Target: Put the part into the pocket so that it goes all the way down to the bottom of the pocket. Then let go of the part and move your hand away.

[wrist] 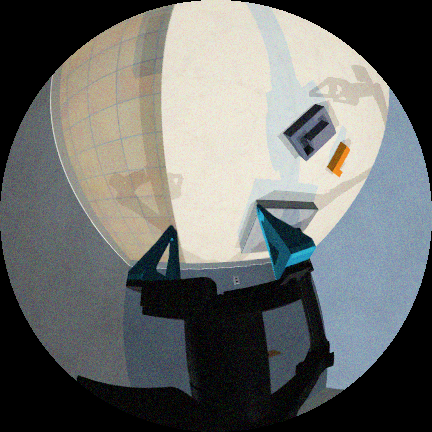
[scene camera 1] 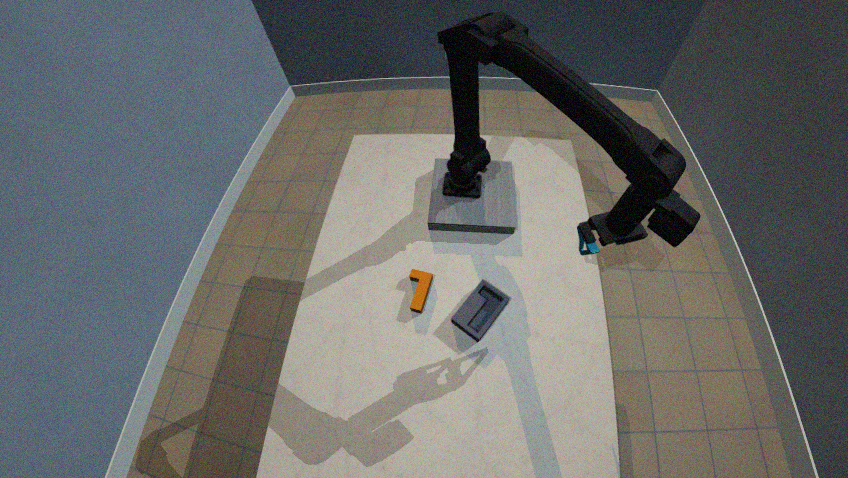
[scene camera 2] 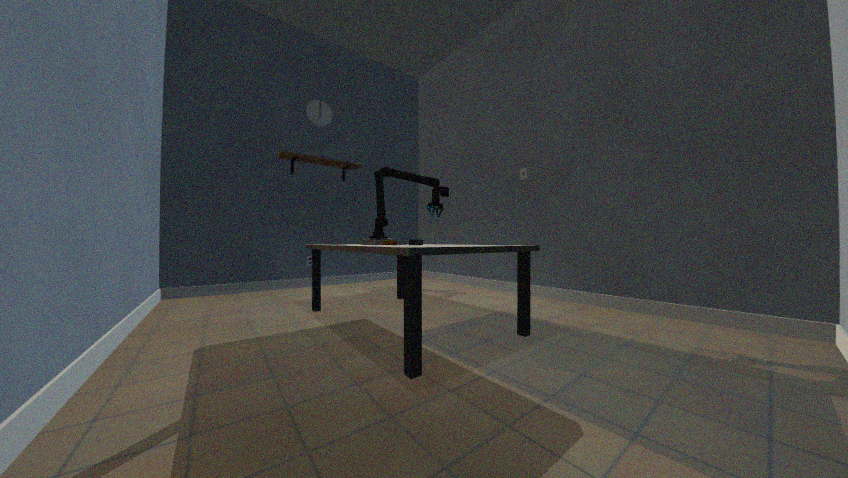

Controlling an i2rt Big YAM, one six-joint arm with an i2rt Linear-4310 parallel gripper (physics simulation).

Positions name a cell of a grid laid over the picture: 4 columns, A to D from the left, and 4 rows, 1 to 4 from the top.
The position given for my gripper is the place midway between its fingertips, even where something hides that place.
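Observation:
My gripper (scene camera 1: C3), open, empty. Same gripper in view again (wrist: B3).

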